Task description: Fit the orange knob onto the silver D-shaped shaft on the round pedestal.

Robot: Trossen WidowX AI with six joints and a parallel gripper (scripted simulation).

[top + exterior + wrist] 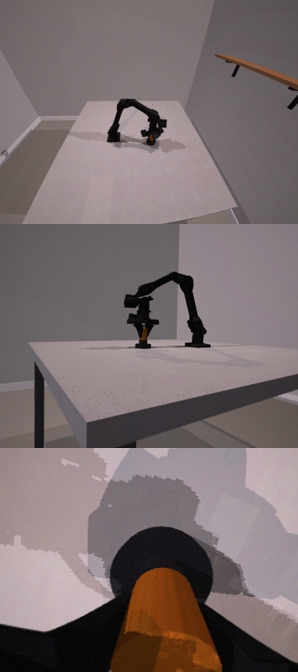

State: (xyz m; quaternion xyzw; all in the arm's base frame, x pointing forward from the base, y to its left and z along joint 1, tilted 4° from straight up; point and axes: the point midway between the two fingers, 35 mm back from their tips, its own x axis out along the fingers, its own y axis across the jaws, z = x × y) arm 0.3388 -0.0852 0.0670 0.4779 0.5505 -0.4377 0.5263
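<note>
Now: the orange knob 30 mm above my gripper tip. From my gripper tip the other things lie so: black pedestal: 20 mm below.
</note>
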